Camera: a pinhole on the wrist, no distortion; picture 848 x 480 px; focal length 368.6 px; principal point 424.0 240.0 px. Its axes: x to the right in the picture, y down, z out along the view. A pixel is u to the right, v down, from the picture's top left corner.
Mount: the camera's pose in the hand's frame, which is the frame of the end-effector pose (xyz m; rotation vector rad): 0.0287 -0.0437 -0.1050 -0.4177 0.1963 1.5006
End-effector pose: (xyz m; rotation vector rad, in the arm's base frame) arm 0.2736 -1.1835 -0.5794 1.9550 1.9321 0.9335
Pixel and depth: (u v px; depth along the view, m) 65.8 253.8 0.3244
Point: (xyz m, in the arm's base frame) 0.2889 -1.1276 -0.9513
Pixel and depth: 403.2 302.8 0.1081
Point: 0.2641 -1.1883 -0.5796
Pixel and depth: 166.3 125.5 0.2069
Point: 0.2765 -1.0819 -0.7356
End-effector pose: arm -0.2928 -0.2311 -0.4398 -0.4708 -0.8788 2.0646
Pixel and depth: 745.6 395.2 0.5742
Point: -0.6124 -0.7814 -0.7700
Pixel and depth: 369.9 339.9 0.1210
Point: -0.2780 -0.2455 -0.4249
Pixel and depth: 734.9 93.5 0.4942
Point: -0.8216 -0.3899 -0.6786
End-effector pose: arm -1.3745 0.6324 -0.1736 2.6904 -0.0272 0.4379
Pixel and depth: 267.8 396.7 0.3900
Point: -1.4718 0.5464 -0.5021
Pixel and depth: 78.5 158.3 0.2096
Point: -1.2802 0.6991 -0.3658
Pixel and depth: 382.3 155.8 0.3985
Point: -1.2325 0.4580 -0.3780
